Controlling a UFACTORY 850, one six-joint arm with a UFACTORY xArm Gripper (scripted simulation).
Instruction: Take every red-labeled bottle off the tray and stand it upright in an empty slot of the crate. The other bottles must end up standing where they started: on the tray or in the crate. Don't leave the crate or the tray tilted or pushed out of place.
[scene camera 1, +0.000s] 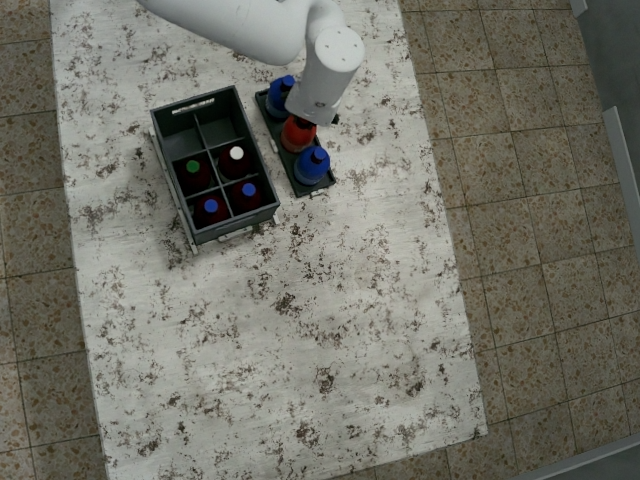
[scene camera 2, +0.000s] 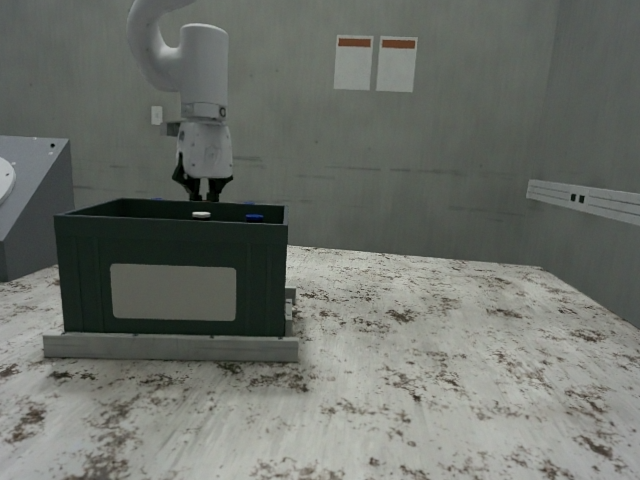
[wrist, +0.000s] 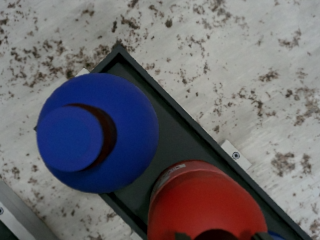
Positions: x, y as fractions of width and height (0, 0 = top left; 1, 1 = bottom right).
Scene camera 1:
my gripper: 0.47, 0.25
red-labeled bottle: 0.46, 0.29
blue bottle: 0.43, 0.22
dark tray: 0.43, 0.27
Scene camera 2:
dark crate: 0.35, 0.58
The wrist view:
blue bottle: 0.32, 0.53
